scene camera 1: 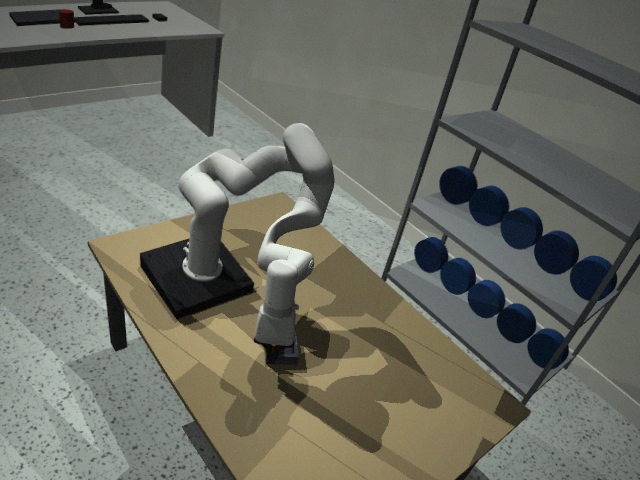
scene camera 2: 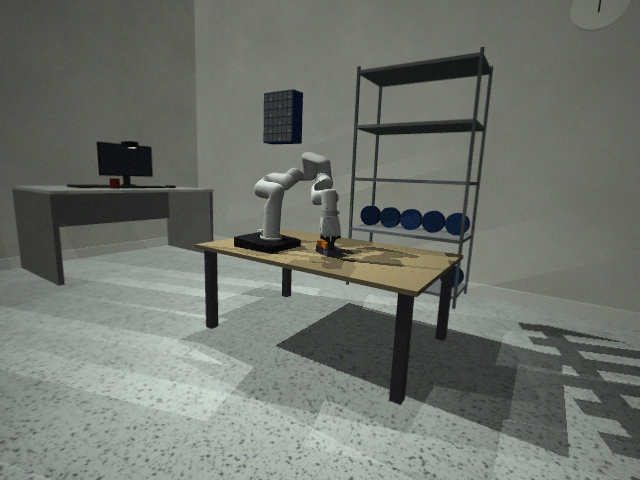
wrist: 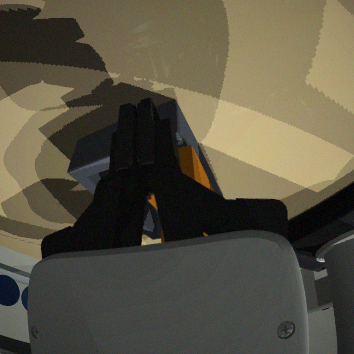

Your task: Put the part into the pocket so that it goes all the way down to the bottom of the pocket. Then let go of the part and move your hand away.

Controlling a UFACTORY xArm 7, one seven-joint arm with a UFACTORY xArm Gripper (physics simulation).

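Places are measured from the arm's base along level axes (x ahead, y left, z up), in millimetres.
Pixels of known places: gripper, fingertip midpoint: (scene camera 1: 271,360) (scene camera 2: 331,250) (wrist: 144,118); arm's base at its link origin: (scene camera 1: 202,267) (scene camera 2: 271,237) (wrist: 344,243).
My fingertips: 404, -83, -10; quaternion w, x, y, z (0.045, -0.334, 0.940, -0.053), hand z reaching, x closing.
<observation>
Ahead of a thing's pixels: the offset from my fingertips to its top centre, as dx, dy, dz. Level surfaces: height alone.
The dark grey block with the pocket @[-44, +82, +0] (scene camera 1: 290,357) (scene camera 2: 331,252) (wrist: 92,150) stands on the table under the arm's hand. The orange part @[-54, +66, +29] (scene camera 2: 322,244) (wrist: 192,162) sits at one side of the block, right of the fingers in the wrist view, and rises above the block in scene camera 2. The fingers hide much of the part and the pocket, so its depth there cannot be told. My gripper (scene camera 2: 330,242) (wrist: 144,118) is shut, its fingers together with nothing between them. It is low over the block, beside the orange part.
The wooden table @[dz -37] (scene camera 1: 330,258) (scene camera 2: 382,276) carries the arm's black base plate (scene camera 1: 222,298) (scene camera 2: 253,243), behind the block toward the arm's foot. A shelf rack (scene camera 1: 516,142) (scene camera 2: 423,72) with blue discs stands beyond the table. A desk (scene camera 1: 188,31) (scene camera 2: 36,191) stands at the back left.
</observation>
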